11 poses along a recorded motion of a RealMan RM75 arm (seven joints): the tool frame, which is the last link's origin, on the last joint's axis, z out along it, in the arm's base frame.
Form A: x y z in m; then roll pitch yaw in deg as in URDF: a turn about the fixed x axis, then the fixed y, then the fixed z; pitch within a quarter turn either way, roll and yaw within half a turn.
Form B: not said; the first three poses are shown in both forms.
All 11 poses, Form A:
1: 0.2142 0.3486 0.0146 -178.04 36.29 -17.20
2: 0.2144 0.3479 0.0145 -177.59 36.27 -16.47
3: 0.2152 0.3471 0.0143 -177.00 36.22 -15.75
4: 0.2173 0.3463 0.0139 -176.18 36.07 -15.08
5: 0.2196 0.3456 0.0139 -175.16 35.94 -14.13
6: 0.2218 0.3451 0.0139 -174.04 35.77 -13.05
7: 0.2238 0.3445 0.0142 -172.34 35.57 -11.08
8: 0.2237 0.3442 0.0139 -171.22 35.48 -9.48
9: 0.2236 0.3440 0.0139 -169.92 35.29 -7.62
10: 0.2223 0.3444 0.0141 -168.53 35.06 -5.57
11: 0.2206 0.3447 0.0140 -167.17 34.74 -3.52
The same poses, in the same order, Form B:
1: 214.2 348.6 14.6 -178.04 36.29 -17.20
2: 214.4 347.9 14.5 -177.59 36.27 -16.47
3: 215.2 347.1 14.3 -177.00 36.22 -15.75
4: 217.3 346.3 13.9 -176.18 36.07 -15.08
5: 219.6 345.6 13.9 -175.16 35.94 -14.13
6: 221.8 345.1 13.9 -174.04 35.77 -13.05
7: 223.8 344.5 14.2 -172.34 35.57 -11.08
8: 223.7 344.2 13.9 -171.22 35.48 -9.48
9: 223.6 344.0 13.9 -169.92 35.29 -7.62
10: 222.3 344.4 14.1 -168.53 35.06 -5.57
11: 220.6 344.7 14.0 -167.17 34.74 -3.52
